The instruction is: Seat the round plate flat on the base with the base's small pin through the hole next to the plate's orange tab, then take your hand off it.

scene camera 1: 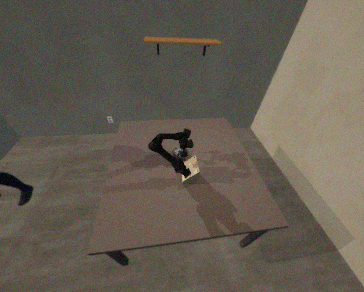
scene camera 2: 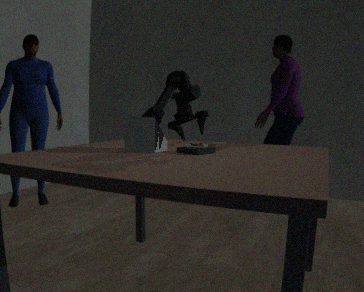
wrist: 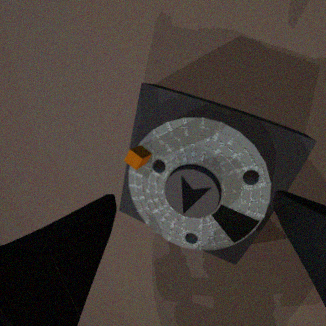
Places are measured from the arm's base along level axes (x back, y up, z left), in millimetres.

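Pixels of known places: gripper, fingertip midpoint: [scene camera 1: 181,150] [scene camera 2: 193,138] [wrist: 195,200]; arm's base at its link origin: [scene camera 1: 187,173] [scene camera 2: 142,133].
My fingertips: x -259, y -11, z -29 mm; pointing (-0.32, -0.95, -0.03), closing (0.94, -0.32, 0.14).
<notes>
Ahead of a thing's pixels: the offset from my fingertips to its top centre. "spot": to the spot under its first point. Level surfaces: height alone.
The round grey plate [wrist: 200,140] [scene camera 2: 196,145] lies on top of the dark square base {dx -11, dy -27, dz +12 mm} [wrist: 150,102] [scene camera 2: 196,151]. Its orange tab {dx -45, dy -16, dz -20 mm} [wrist: 137,157] is at the left edge in the wrist view, with a dark hole {spot: dx -37, dy -38, dz -5 mm} [wrist: 159,166] next to it. I cannot tell whether the small pin is in that hole, or whether the plate sits fully flat. An arrow mark {spot: dx -9, dy -27, dz +12 mm} [wrist: 192,194] shows in the plate's central opening, and a black wedge [wrist: 236,223] is at lower right. My gripper [wrist: 195,200] [scene camera 2: 192,136] is open above the plate, its fingers on either side, holding nothing.
A pale panel or box [scene camera 1: 193,168] [scene camera 2: 140,134] stands on the table {dy -67 mm} [scene camera 1: 150,210] [scene camera 2: 225,175] close to the arm's base. A person in blue [scene camera 2: 31,95] and one in purple [scene camera 2: 287,90] stand behind the table. An orange shelf [scene camera 1: 182,41] hangs on the wall.
</notes>
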